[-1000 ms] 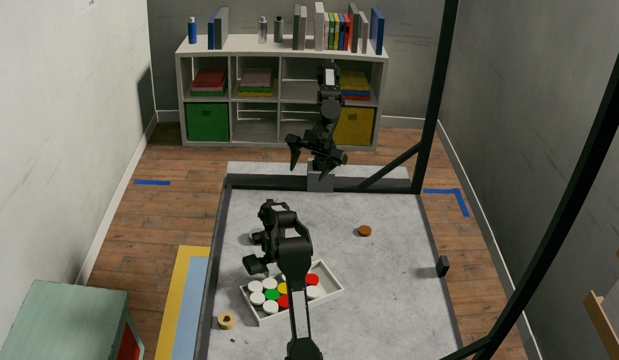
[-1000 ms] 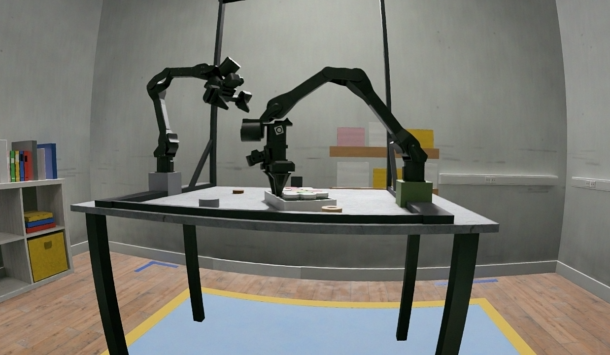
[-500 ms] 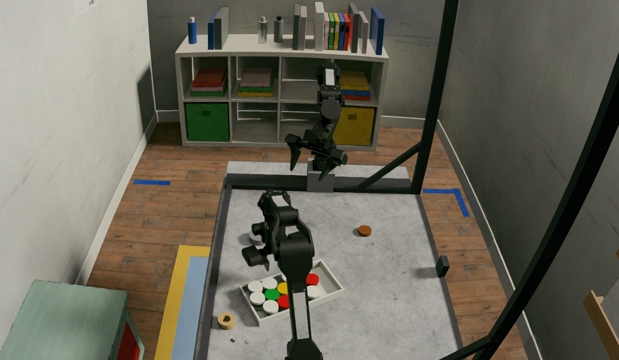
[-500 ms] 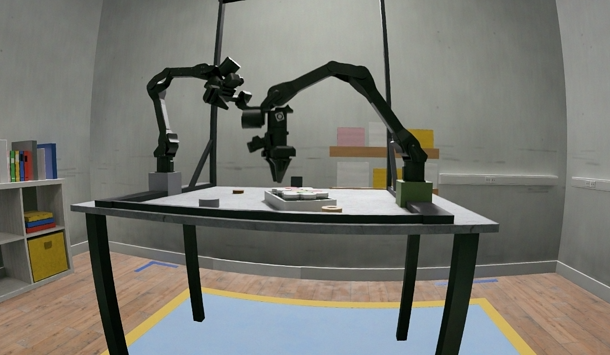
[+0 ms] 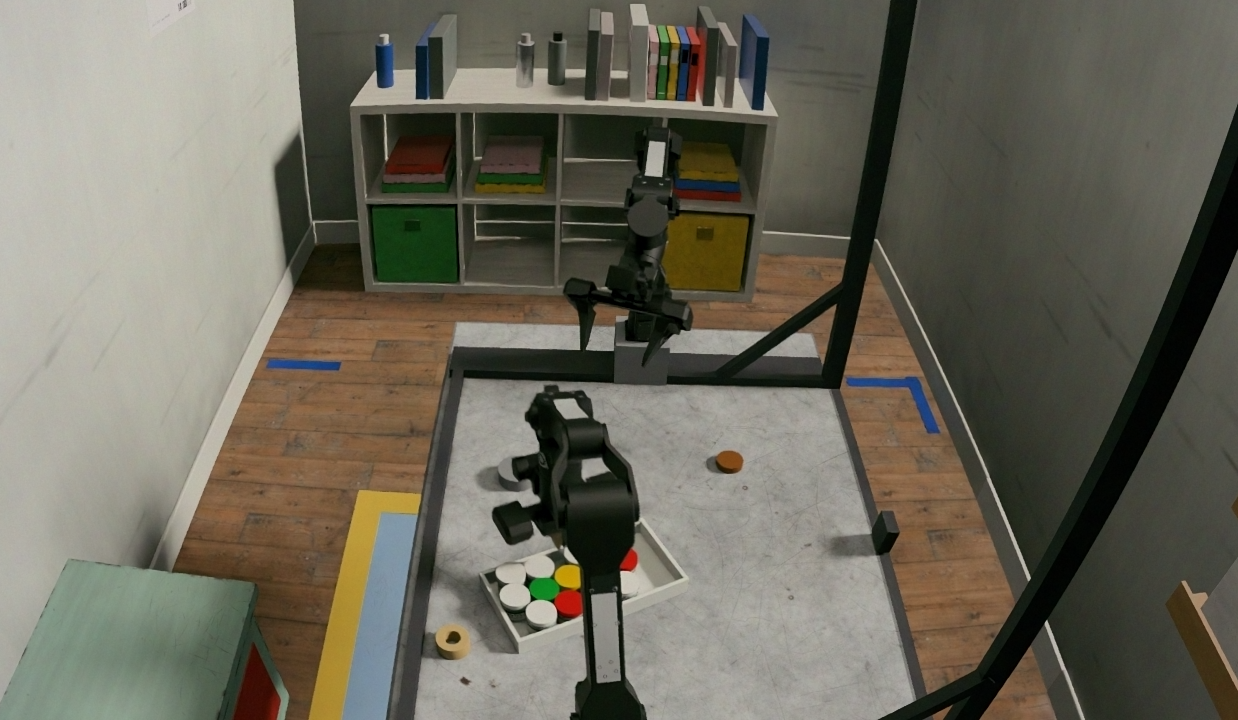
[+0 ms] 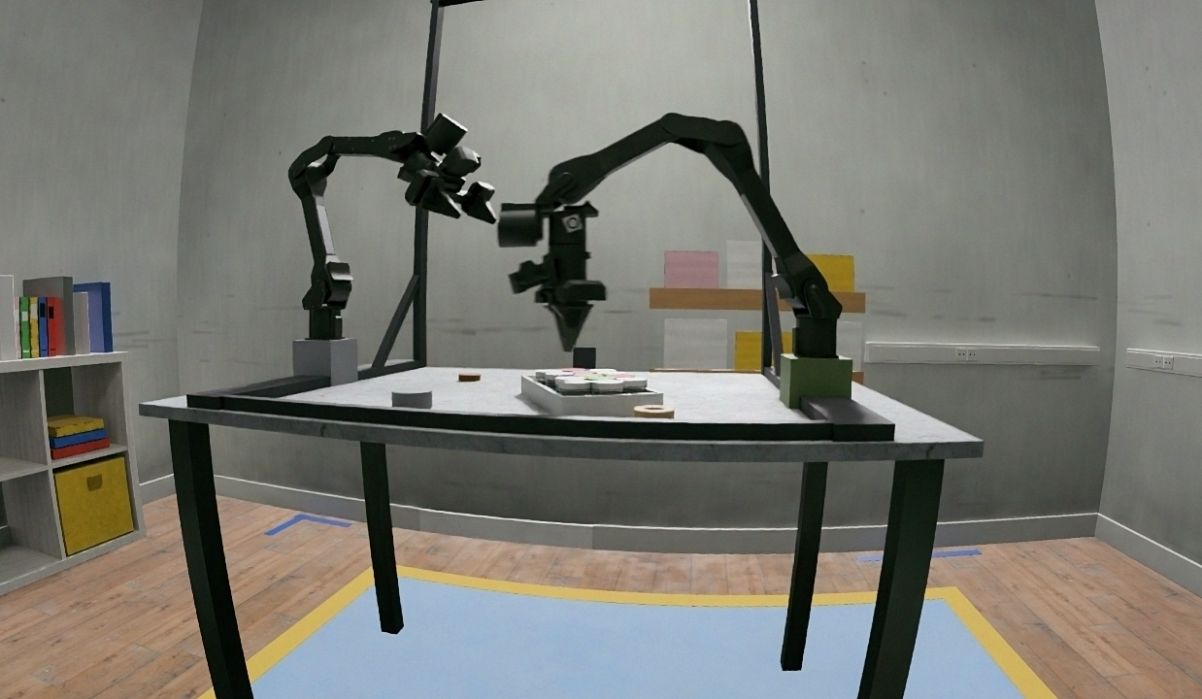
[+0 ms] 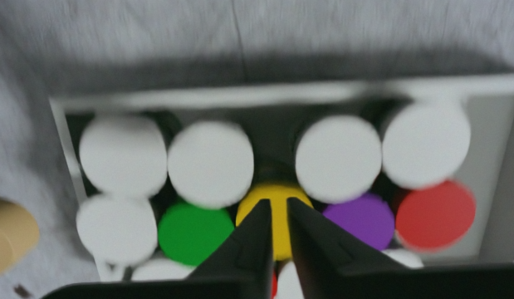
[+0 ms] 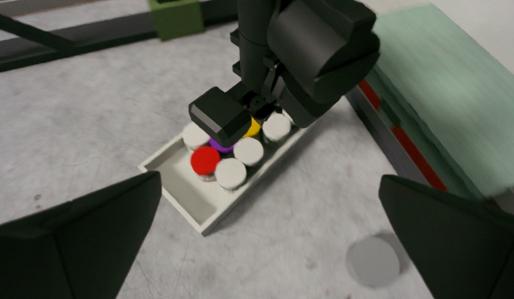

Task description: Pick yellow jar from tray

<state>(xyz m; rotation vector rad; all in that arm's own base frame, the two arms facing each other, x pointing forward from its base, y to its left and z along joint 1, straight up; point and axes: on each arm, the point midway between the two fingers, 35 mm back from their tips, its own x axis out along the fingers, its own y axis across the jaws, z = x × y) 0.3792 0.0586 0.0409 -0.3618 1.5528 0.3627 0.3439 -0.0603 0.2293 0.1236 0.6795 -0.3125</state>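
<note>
Right now my left hand is 20 mm past the red jar, 70 mm to the right of it and 90 mm above it. From my left hand the other things lie so: yellow jar 20 mm behind, 20 mm to the left, 90 mm below; then green jar 20 mm ahead, 50 mm to the left, 90 mm below; then purple jar 60 mm behind, 10 mm to the left, 90 mm below.
</note>
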